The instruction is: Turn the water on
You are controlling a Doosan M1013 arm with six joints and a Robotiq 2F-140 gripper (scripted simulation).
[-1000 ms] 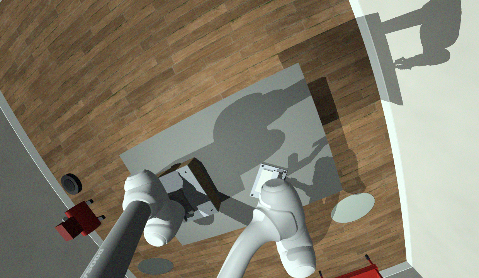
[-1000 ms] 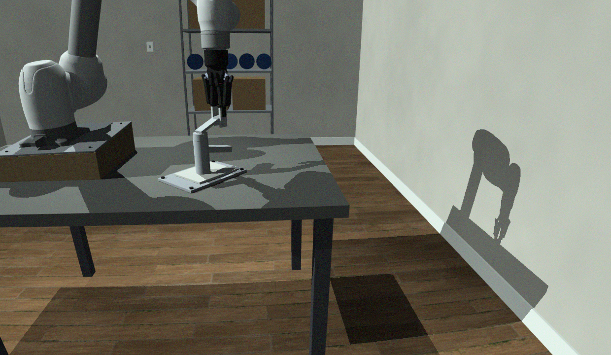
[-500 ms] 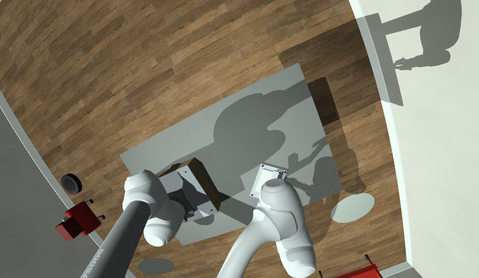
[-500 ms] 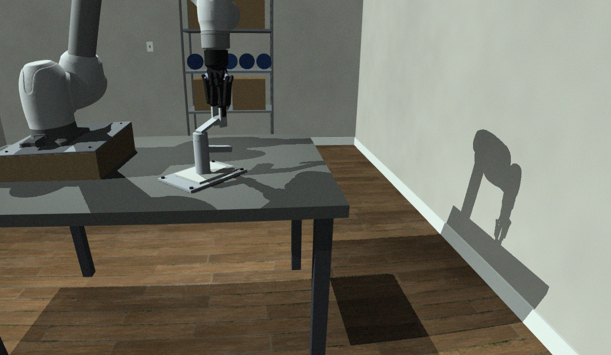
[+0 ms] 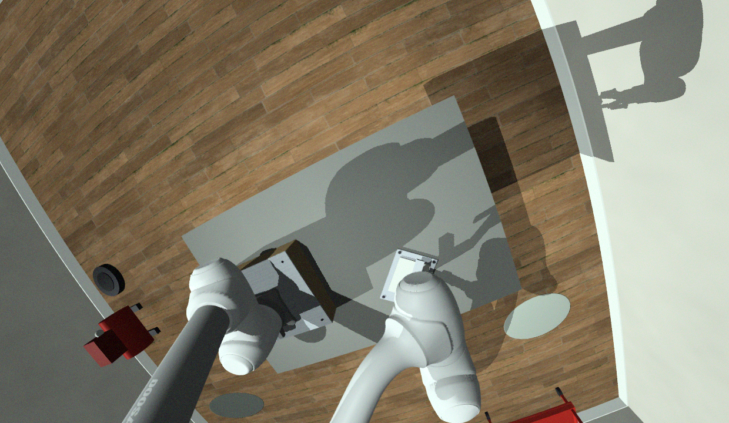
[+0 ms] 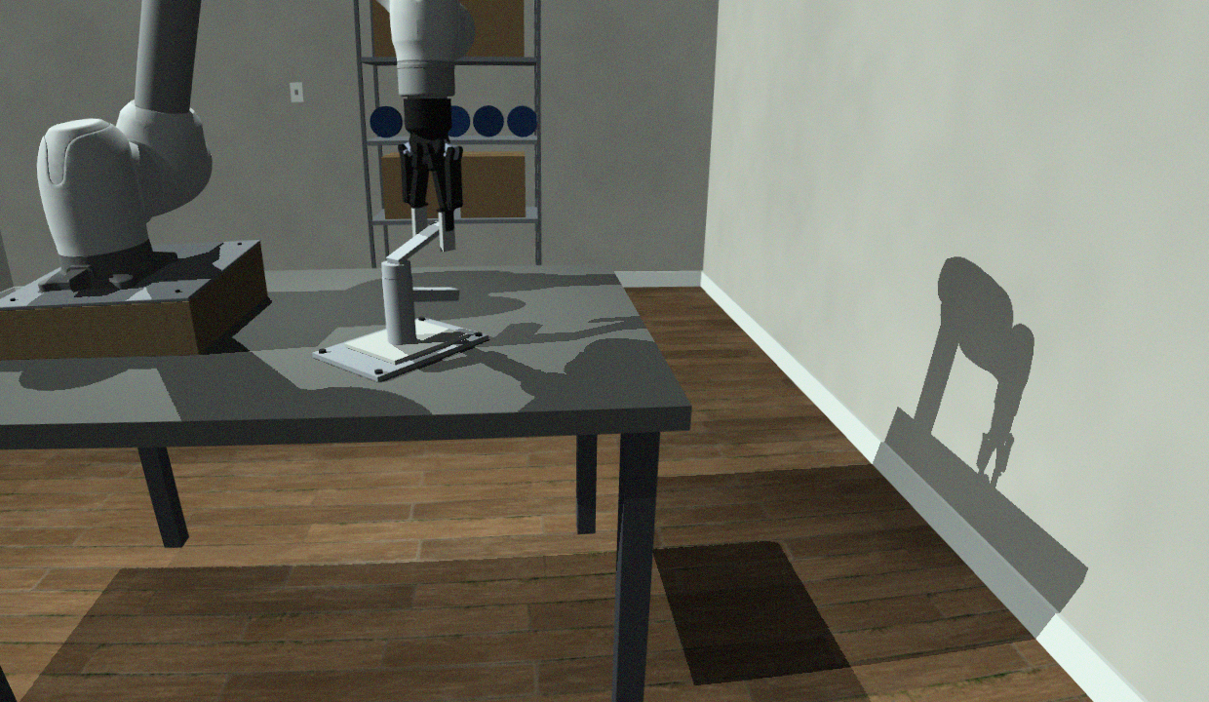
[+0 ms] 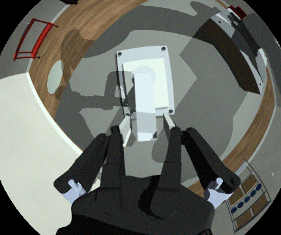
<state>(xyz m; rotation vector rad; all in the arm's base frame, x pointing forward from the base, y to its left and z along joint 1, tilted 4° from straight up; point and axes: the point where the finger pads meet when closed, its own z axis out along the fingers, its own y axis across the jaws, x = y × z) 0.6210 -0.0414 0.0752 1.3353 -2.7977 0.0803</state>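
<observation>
Right now the tap lever is 30 mm to the right of my hand, 20 mm behind it and 10 mm below it. Round my hand: grey tap: 80 mm below, 50 mm to the right, 40 mm behind.
</observation>
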